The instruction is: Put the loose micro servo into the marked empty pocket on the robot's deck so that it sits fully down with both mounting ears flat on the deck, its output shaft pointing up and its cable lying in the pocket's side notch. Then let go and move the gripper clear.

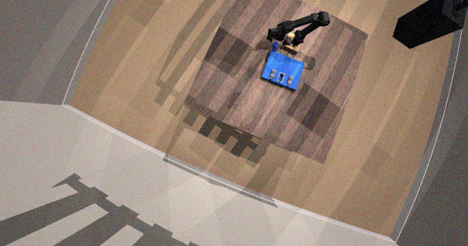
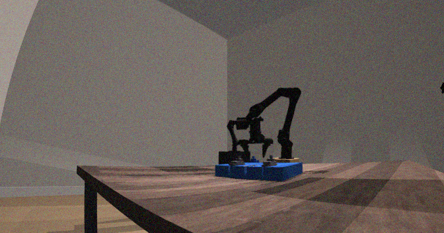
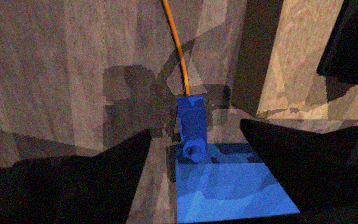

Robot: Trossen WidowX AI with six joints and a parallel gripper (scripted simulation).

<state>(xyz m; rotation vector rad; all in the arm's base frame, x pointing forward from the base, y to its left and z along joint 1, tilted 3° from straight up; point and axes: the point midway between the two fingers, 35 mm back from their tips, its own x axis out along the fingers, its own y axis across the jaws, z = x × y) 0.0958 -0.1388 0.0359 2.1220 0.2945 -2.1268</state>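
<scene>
My gripper tip is 130 mm short of the blue robot deck, 140 mm to the right of it and 50 mm above it.
</scene>
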